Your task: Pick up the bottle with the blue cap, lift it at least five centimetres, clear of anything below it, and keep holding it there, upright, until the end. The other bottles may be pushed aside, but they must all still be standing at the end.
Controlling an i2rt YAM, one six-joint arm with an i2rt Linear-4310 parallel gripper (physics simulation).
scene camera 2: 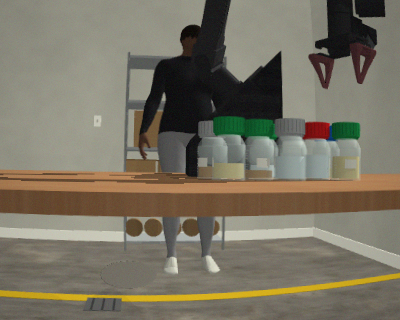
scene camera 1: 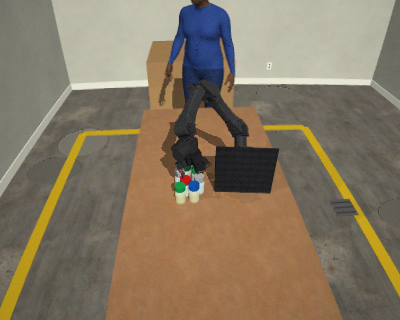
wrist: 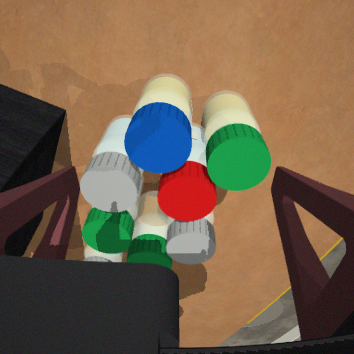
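Seen in the pictures: gripper, fingertip midpoint: [scene camera 2: 341, 86] [scene camera 1: 192, 175] [wrist: 175, 177]; arm's base, origin of the base link: [scene camera 2: 236, 95] [scene camera 1: 240, 151].
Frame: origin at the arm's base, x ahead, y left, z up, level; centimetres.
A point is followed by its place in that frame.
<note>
The bottle with the blue cap [scene camera 1: 194, 192] {x 24.9, y 13.4, z -13.4 cm} [scene camera 2: 330, 133] {x 27.5, y 10.6, z -11.3 cm} [wrist: 158, 137] {x 24.8, y 11.9, z -9.8 cm} stands upright on the table, mostly hidden in scene camera 2. Beside it stand a green-capped bottle [scene camera 1: 180, 193] {x 31.8, y 13.5, z -13.3 cm} [scene camera 2: 346, 150] {x 34.2, y 9.8, z -14.9 cm} [wrist: 238, 157] {x 31.5, y 12.1, z -9.8 cm}, a red-capped bottle [scene camera 2: 317, 150] {x 31.4, y 5.3, z -14.9 cm} [wrist: 187, 191] {x 28.6, y 7.4, z -9.8 cm} and a grey-capped bottle [scene camera 1: 200, 183] {x 21.2, y 7.3, z -13.1 cm} [wrist: 111, 182] {x 21.9, y 6.2, z -9.8 cm}. More green- and grey-capped bottles stand behind, partly hidden by the arm in scene camera 1. My gripper [scene camera 1: 195, 168] {x 25.6, y 14.9, z -1.1 cm} [scene camera 2: 343, 85] {x 25.6, y 14.9, z -1.1 cm} [wrist: 175, 177] {x 25.6, y 14.9, z -1.1 cm} is open and empty, high above the bottles. In the wrist view its fingers are on either side of the group.
A black panel [scene camera 1: 246, 170] {x -1.7, y 9.0, z -5.1 cm} [scene camera 2: 265, 95] {x 13.1, y 2.6, z -2.1 cm} [wrist: 25, 132] {x 12.1, y 6.8, z -13.2 cm} stands upright on the table [scene camera 1: 220, 260] {x 17.1, y 49.2, z -20.3 cm} [scene camera 2: 100, 200] {x 58.4, y -30.9, z -21.0 cm} beside the bottles, on the blue-capped bottle's side of the group. A person [scene camera 1: 207, 40] [scene camera 2: 177, 100] stands beyond the table. The arm reaches over the table from its far end in scene camera 1.
</note>
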